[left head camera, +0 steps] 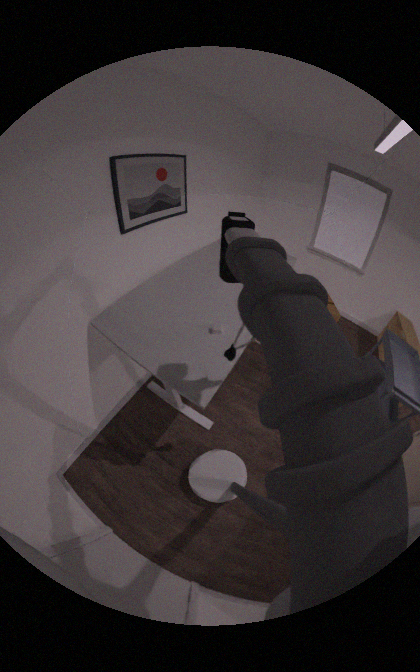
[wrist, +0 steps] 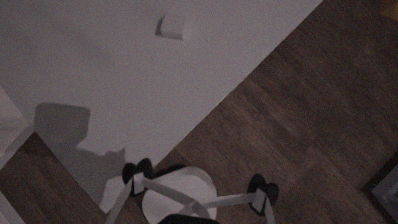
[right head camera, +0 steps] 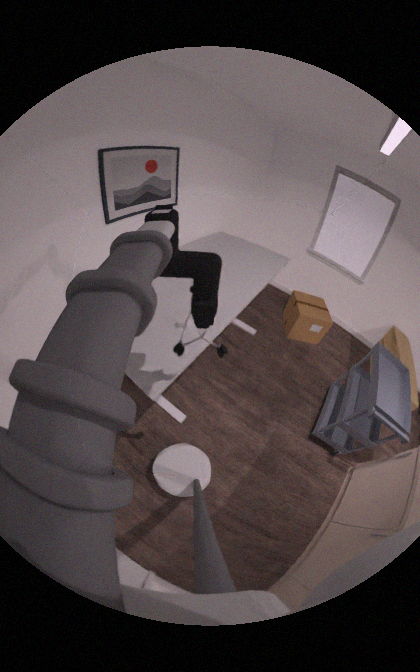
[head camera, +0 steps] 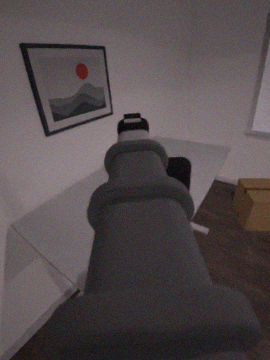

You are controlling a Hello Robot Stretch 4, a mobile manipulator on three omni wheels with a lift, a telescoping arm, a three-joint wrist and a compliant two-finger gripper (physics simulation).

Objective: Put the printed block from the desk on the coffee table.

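Places are measured from the robot's base along level axes (x ahead, y right, z down), in centimetres.
Pixels of known places: gripper, fingertip midpoint: (wrist: 200, 179).
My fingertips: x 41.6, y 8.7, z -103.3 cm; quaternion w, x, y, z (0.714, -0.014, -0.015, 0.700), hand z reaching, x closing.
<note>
For each thing: its top centre in the pictures, then the offset to it from my fingertips. Level surfaces: height alone.
- printed block, top centre: (wrist: 173, 23) dx +21.8, dy -8.1, dz +8.2 cm
- light grey desk, surface height: dz +11.0 cm
- cardboard box, top centre: (head camera: 266, 189) dx +114.9, dy +132.0, dz +65.4 cm
The printed block (left head camera: 215, 330) (wrist: 172, 27) is small and pale. It lies on the light grey desk (head camera: 55, 235) (left head camera: 165, 310) (right head camera: 240, 255) (wrist: 125, 75), in from the long edge. My gripper (right head camera: 200, 349) (wrist: 200, 179) is open, with no object between its fingertips. In the wrist view it shows at the bottom, below and apart from the block, with one fingertip by the desk's corner and the other over the floor. In the left head view my arm hides part of the gripper. In the head camera view my arm covers much of the desk. I cannot identify the coffee table in these views.
A round white disc (left head camera: 217, 475) (right head camera: 175, 470) with a grey pole stands on the wood floor. A cardboard box (head camera: 255, 205) (right head camera: 306, 320) and a grey-blue cart (right head camera: 392, 382) stand to the right. A framed picture (head camera: 75, 85) hangs behind the desk.
</note>
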